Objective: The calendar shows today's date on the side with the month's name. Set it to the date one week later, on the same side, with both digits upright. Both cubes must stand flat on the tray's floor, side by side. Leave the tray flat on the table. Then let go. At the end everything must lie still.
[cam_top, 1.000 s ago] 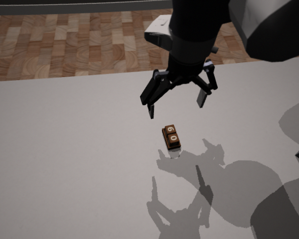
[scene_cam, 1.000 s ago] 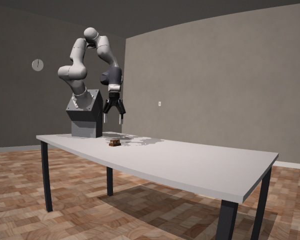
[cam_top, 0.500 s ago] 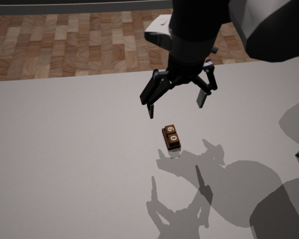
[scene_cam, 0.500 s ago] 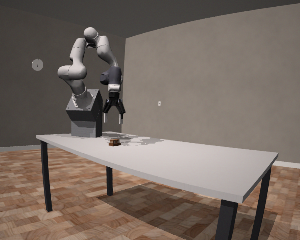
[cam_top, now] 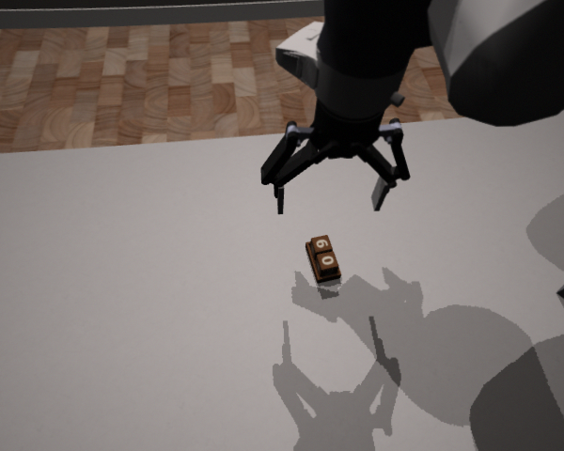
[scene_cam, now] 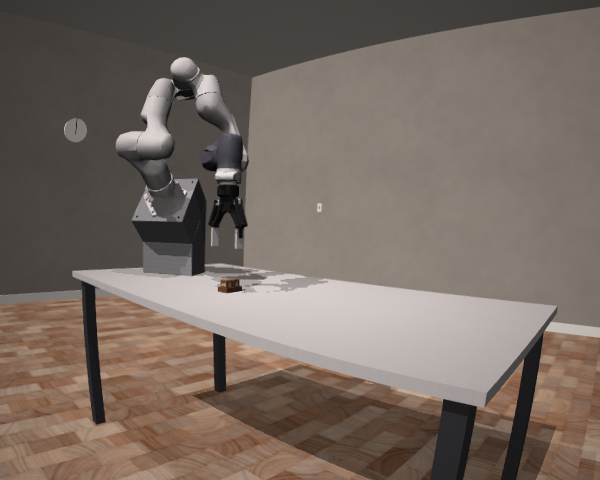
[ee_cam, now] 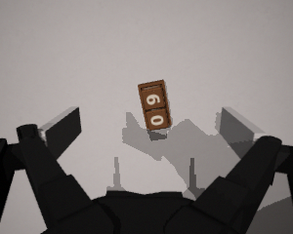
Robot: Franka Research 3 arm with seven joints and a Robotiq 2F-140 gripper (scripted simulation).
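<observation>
My gripper is now 14 cm above the cube and 1 cm to the right of it.
</observation>
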